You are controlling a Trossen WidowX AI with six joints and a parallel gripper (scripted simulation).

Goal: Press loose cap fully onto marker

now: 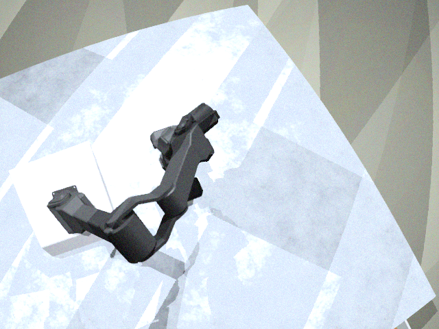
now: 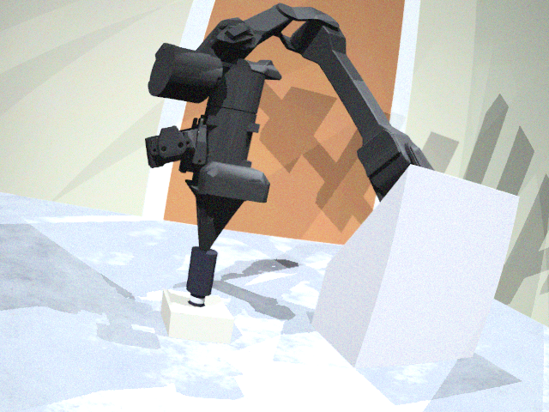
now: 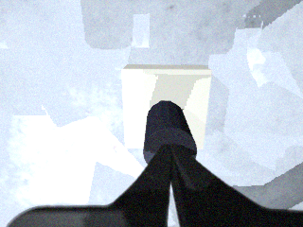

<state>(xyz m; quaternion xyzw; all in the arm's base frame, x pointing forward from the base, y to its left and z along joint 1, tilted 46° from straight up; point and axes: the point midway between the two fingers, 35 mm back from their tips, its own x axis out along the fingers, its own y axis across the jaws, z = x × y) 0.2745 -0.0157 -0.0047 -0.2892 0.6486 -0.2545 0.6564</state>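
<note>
The dark cap is 30 mm below my gripper tip. Round my gripper tip: cream holder block: 90 mm below.
</note>
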